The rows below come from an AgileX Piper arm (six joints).
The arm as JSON. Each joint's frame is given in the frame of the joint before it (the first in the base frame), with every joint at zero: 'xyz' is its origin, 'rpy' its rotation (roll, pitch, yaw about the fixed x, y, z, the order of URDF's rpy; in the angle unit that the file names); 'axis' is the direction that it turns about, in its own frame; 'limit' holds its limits. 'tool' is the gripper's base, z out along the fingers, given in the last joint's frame.
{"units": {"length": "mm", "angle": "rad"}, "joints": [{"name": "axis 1", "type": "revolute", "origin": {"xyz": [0.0, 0.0, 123.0], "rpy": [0.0, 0.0, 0.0]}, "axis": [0.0, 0.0, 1.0], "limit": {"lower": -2.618, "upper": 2.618}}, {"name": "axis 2", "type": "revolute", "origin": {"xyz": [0.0, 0.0, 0.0], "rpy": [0.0, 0.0, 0.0]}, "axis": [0.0, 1.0, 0.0], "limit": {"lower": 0.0, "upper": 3.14}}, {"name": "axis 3", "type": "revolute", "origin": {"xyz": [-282.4, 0.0, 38.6], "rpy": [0.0, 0.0, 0.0]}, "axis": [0.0, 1.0, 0.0], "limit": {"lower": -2.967, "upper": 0.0}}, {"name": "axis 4", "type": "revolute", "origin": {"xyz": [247.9, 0.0, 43.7], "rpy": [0.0, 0.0, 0.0]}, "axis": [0.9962, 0.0, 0.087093], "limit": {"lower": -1.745, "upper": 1.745}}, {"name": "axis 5", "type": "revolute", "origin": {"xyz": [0.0, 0.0, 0.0], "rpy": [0.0, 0.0, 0.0]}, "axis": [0.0, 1.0, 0.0], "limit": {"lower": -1.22, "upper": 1.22}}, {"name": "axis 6", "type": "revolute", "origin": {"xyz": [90.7, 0.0, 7.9], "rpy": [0.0, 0.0, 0.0]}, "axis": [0.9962, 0.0, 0.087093], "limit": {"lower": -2.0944, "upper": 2.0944}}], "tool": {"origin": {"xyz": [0.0, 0.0, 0.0], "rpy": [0.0, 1.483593, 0.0]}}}
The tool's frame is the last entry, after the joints.
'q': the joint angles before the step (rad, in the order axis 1, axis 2, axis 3, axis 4, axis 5, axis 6). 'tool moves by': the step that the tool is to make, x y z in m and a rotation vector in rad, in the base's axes. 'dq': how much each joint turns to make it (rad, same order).
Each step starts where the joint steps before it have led.
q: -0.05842 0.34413 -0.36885 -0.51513 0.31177 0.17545
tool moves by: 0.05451 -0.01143 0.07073 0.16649 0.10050 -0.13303
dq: -0.00005 0.35099 -0.36832 -0.01461 0.18634 0.17140
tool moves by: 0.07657 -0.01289 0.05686 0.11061 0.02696 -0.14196
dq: 0.00005 0.35110 -0.38872 -0.06158 0.14372 0.17581
